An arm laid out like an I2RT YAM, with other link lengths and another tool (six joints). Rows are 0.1 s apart.
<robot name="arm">
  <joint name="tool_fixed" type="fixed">
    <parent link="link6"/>
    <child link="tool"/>
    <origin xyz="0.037 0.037 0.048" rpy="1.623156 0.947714 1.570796"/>
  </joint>
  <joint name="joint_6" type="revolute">
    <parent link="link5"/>
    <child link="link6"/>
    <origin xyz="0.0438 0 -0.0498"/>
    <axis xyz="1 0 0"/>
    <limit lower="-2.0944" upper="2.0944"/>
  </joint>
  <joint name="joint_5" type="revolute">
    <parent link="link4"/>
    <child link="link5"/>
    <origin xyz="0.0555 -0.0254 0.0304"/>
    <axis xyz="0 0 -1"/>
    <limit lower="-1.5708" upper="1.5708"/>
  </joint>
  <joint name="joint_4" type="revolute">
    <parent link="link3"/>
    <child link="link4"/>
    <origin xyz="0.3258 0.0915 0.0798"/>
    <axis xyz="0 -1 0"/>
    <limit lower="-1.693" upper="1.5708"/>
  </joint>
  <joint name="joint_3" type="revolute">
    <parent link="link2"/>
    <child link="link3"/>
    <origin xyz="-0.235 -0.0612 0"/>
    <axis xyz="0 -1 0"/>
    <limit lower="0" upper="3.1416"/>
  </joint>
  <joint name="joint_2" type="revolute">
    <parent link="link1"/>
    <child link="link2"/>
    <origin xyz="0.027 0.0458 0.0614"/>
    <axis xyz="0 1 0"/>
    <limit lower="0" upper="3.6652"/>
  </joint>
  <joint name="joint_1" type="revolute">
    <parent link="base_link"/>
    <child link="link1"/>
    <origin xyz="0 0 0.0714"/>
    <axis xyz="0 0 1"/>
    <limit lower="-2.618" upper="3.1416"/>
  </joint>
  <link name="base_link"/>
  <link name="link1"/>
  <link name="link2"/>
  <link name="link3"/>
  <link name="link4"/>
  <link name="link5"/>
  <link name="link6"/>
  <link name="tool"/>
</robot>
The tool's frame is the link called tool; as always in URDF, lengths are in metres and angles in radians.
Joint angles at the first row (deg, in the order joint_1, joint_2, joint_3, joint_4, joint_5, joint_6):
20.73, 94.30, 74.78, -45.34, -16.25, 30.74
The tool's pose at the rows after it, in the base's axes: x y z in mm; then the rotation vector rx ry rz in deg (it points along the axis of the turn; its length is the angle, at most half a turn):
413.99 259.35 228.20 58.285 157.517 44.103
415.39 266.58 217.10 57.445 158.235 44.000
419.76 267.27 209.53 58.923 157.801 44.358
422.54 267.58 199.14 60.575 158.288 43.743
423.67 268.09 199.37 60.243 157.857 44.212
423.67 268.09 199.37 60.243 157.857 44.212
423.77 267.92 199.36 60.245 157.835 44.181
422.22 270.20 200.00 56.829 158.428 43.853
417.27 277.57 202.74 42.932 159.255 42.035
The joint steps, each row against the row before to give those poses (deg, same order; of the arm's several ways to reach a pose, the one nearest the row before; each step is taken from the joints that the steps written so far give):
1.79, 1.58, 0.00, 4.76, -1.55, 1.33
0.72, 1.70, 0.00, 1.47, 0.00, -0.02
0.00, 1.20, 0.00, 1.40, 0.00, 1.10
0.00, 1.36, 0.00, 0.48, 0.00, 0.80
0.01, 0.11, 0.01, 0.65, 0.00, -0.02
0.00, 0.00, 0.00, 0.00, 0.00, 0.00
-0.03, 0.00, -0.01, 0.00, 0.02, -0.02
0.05, 0.00, 0.00, 0.05, -0.02, -2.29
0.00, 0.00, 0.00, 0.76, 0.50, -9.47

